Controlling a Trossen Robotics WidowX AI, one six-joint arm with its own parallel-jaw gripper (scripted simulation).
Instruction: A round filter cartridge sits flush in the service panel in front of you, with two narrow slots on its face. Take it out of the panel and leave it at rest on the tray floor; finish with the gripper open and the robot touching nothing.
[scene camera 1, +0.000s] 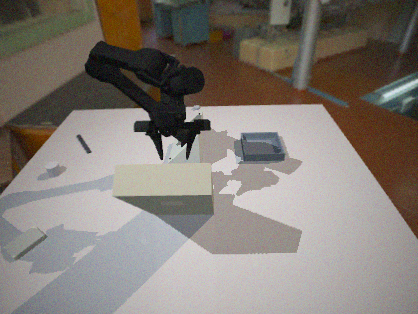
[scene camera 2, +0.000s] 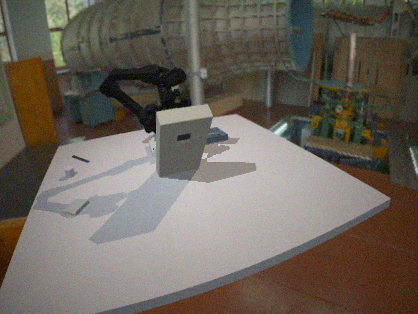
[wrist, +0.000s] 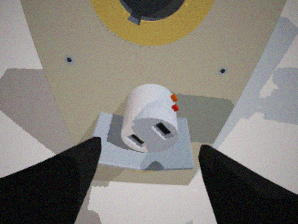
Labels:
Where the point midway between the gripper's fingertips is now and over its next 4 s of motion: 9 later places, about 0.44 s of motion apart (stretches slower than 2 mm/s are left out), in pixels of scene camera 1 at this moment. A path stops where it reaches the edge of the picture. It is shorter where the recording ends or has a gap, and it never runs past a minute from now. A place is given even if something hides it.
My gripper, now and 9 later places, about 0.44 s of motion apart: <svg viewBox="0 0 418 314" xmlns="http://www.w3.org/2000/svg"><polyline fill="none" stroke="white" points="174,159 175,167 175,175 175,174 174,159 177,137 202,141 234,131 266,114 272,113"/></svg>

